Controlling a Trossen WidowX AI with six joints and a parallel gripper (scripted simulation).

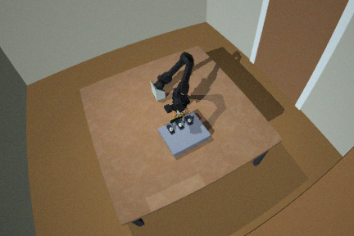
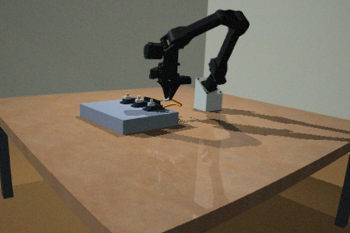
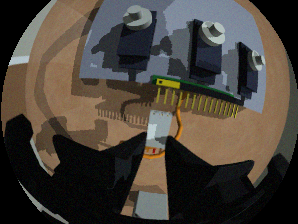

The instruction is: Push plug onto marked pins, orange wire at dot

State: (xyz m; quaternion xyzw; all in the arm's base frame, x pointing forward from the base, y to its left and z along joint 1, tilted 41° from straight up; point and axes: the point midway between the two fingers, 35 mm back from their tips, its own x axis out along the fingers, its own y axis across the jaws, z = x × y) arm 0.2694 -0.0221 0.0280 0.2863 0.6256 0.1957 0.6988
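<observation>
Now: gripper tip 50 mm short of the yellow band and 10 mm to the left of it. Also, from my gripper tip: grey-blue holder 210 mm ahead, 60 mm to the right, 50 mm below.
</observation>
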